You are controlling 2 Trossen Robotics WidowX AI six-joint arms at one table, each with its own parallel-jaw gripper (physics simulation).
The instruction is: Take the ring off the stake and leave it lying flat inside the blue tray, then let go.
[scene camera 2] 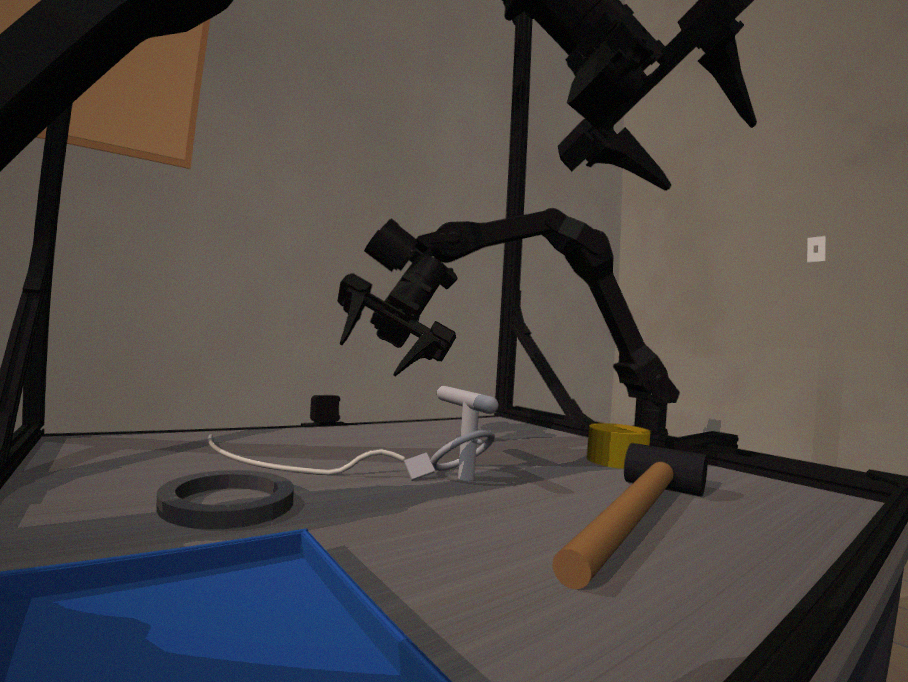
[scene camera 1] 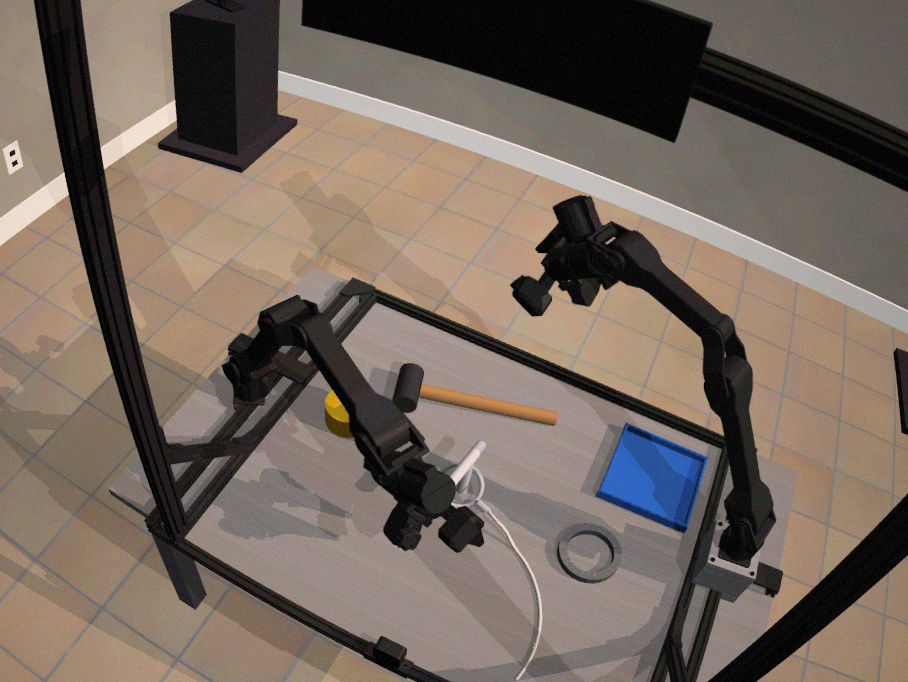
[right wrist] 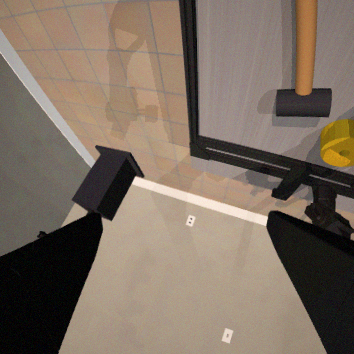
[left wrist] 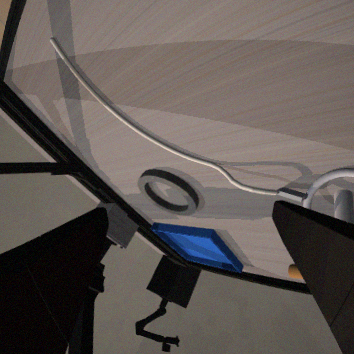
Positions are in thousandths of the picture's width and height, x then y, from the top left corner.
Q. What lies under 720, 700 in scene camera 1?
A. A blue tray.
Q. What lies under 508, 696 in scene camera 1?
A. A grey stake.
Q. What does the hammer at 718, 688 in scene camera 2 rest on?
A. The table.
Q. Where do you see a blue tray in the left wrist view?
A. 575, 694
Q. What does my right gripper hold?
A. Nothing.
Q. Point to a light grey ring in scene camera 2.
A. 464, 683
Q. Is my right gripper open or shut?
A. Open.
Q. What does the yellow cylinder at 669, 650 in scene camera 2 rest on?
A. The table.
